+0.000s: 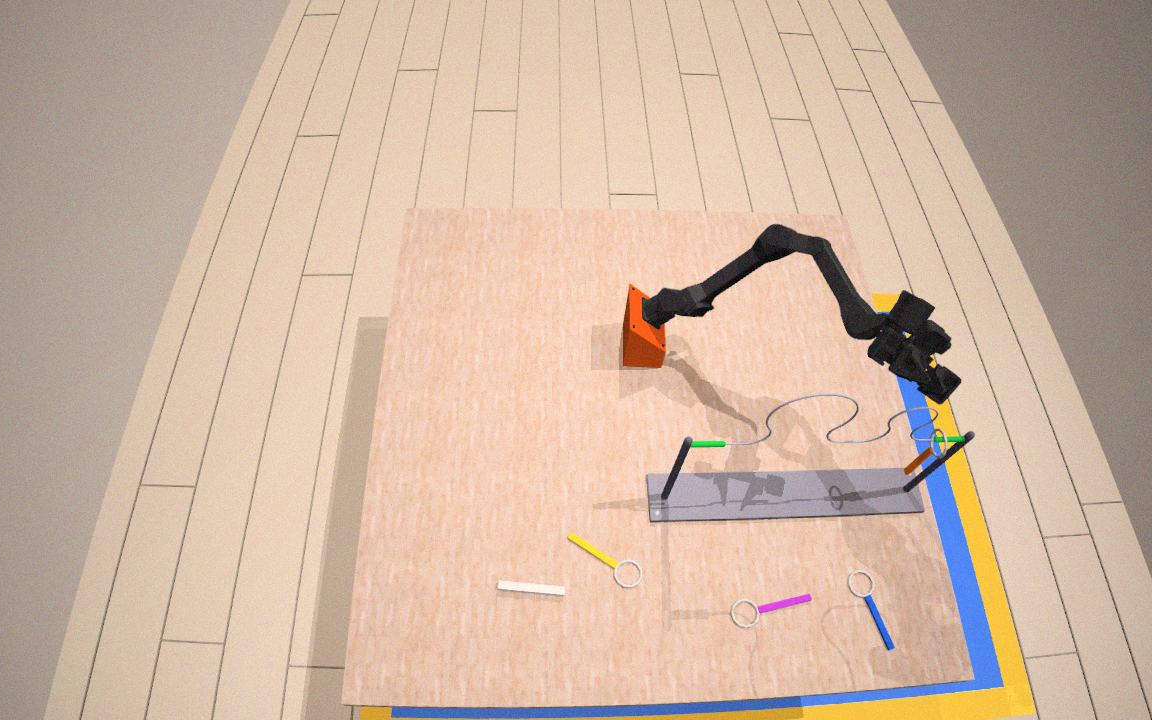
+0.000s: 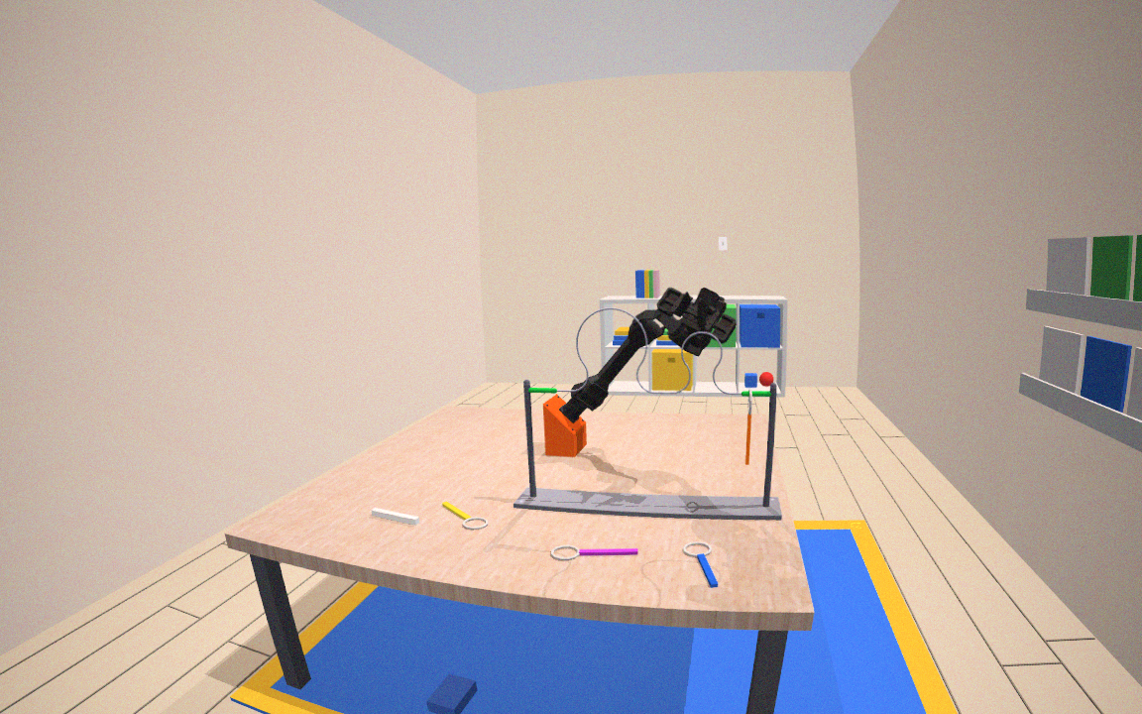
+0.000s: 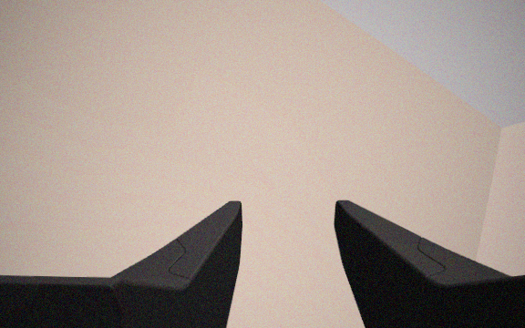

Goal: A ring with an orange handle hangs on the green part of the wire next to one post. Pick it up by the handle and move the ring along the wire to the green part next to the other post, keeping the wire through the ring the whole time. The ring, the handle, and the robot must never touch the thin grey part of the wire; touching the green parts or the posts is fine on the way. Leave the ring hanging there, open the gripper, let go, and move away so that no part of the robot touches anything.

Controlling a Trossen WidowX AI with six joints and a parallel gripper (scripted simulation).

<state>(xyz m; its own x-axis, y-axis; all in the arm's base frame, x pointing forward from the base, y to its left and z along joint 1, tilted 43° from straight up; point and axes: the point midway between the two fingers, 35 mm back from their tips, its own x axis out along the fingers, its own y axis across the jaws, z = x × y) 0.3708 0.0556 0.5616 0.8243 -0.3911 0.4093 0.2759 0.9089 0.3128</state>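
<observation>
Now: the orange-handled ring 1 cm behind my gripper tip, 13 cm to the left of it and 28 cm below it. Round my gripper tip: magenta-handled ring: 26 cm ahead, 18 cm to the right, 50 cm below; yellow-handled ring: 17 cm ahead, 51 cm to the right, 50 cm below; blue-handled ring: 25 cm ahead, 5 cm to the left, 50 cm below.
</observation>
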